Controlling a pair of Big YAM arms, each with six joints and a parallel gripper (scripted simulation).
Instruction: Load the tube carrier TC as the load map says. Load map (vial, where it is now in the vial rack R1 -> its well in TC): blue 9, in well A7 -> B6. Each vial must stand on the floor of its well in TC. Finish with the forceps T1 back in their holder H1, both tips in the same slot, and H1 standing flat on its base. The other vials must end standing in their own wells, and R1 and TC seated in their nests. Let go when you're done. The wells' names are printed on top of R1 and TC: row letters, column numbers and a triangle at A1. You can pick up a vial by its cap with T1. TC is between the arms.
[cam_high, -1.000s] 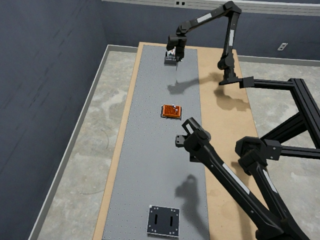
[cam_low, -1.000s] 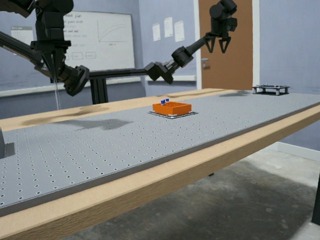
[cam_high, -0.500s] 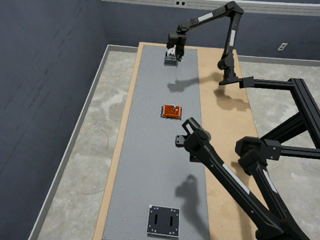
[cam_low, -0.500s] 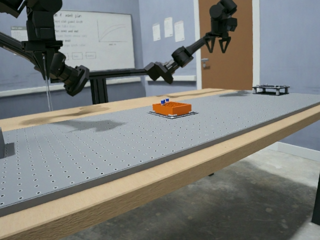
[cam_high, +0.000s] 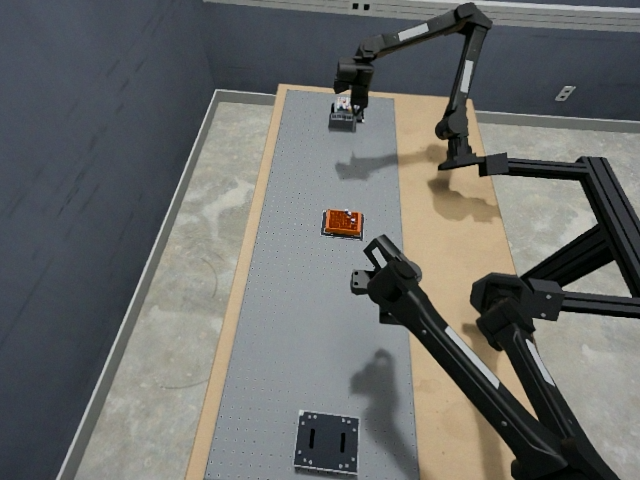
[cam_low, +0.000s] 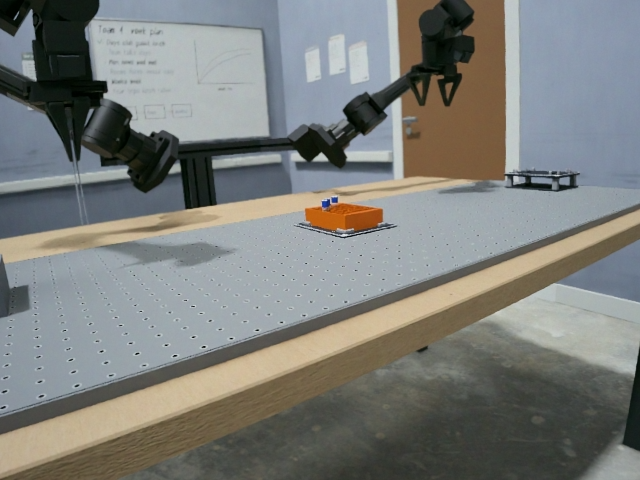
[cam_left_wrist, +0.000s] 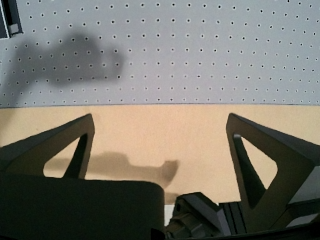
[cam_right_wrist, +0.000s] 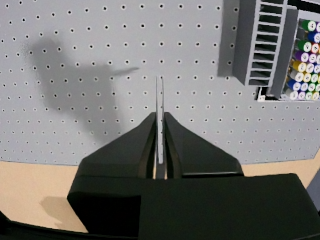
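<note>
The grey holder H1 is 40 mm ahead of my right hand, 130 mm to the right of it and 150 mm below it. From my right hand the other things lie so: orange tube carrier (50 mm ahead, 430 mm to the left, 150 mm below).
</note>
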